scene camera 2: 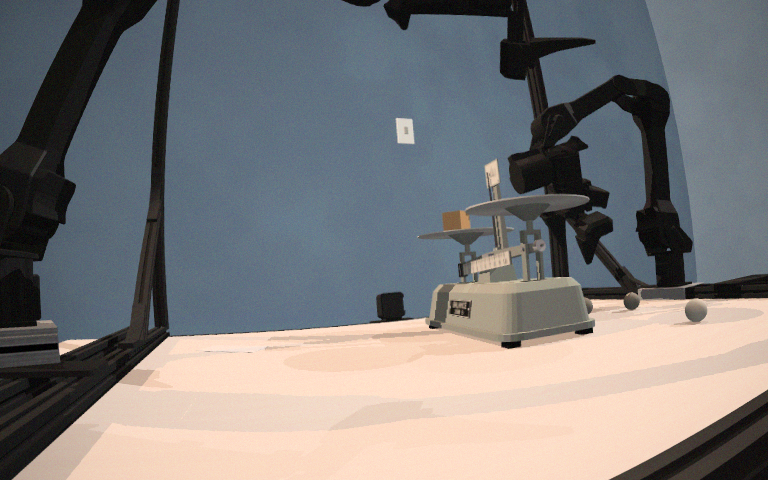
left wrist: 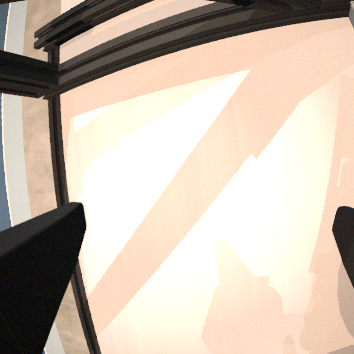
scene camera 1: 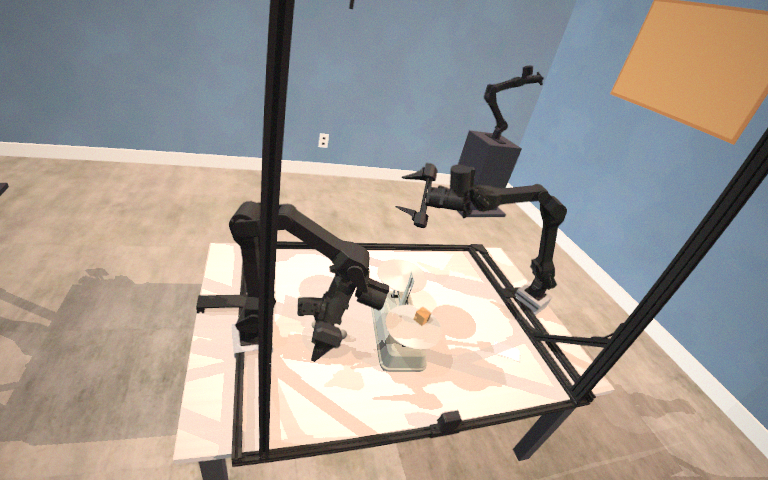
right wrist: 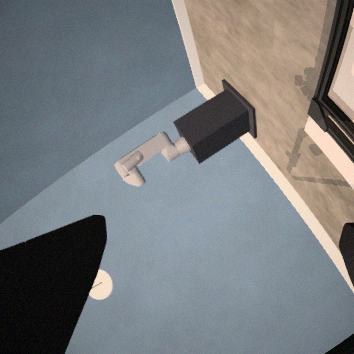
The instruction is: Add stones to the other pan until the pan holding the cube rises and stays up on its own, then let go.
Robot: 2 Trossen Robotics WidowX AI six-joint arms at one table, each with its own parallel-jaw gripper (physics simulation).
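Frame: origin at the left arm's base, x ahead, y left, z up, level; centimetres.
Where they show: left gripper, fingertip midpoint: (scene camera 2: 575, 254) (left wrist: 215, 218) (scene camera 1: 312, 351); right gripper, fingertip midpoint: (scene camera 1: 398, 192) (right wrist: 230, 233); left arm's base, origin of the base link: (scene camera 2: 671, 285) (scene camera 1: 251, 335); right arm's base, origin of the base link: (scene camera 2: 1, 325) (scene camera 1: 535, 292).
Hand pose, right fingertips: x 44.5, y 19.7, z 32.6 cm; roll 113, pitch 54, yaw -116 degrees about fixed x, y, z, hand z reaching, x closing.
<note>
Things, the pixels of their top centre, and the offset from my right fingertips. "pt": a spot on its surface instead.
- orange cube, middle of its top: (scene camera 2: 455, 212) (scene camera 1: 423, 312) dx -2.9, dy -33.2, dz -17.4 cm
- grey-green balance, middle of its top: (scene camera 2: 486, 162) (scene camera 1: 415, 276) dx -3.4, dy -25.4, dz -11.5 cm
- round grey stone, middle of its top: (scene camera 2: 695, 298) dx -15.3, dy -1.9, dz -32.0 cm
- third stone, middle of its top: (scene camera 2: 584, 297) dx -19.9, dy -23.3, dz -32.0 cm
- small black block, surface spot: (scene camera 2: 390, 306) pt dx -2.2, dy -54.9, dz -31.8 cm
An orange cube (scene camera 1: 422, 315) (scene camera 2: 455, 220) rests on one pan (scene camera 1: 408, 336) (scene camera 2: 488, 231) of the grey-green balance (scene camera 1: 403, 363) (scene camera 2: 509, 308). In scene camera 2 this pan hangs lower than the other pan (scene camera 2: 557, 200), which looks bare. A round grey stone (scene camera 2: 696, 310) and another stone (scene camera 2: 631, 300) lie on the table. A third stone (scene camera 2: 589, 306) is partly hidden behind the balance base. My left gripper (scene camera 1: 315, 357) (left wrist: 215, 218) is open and empty, low over the table beside the balance. My right gripper (scene camera 1: 399, 192) (right wrist: 230, 233) is open and empty, high above the table's back.
Black frame rails (scene camera 1: 362, 439) edge the table. A tall black post (scene camera 1: 272, 141) rises at the left in scene camera 1. A small black block (scene camera 1: 449, 422) (scene camera 2: 390, 306) sits on the front rail. A dark pedestal (scene camera 1: 488, 158) (right wrist: 215, 125) with another arm stands beyond the table.
</note>
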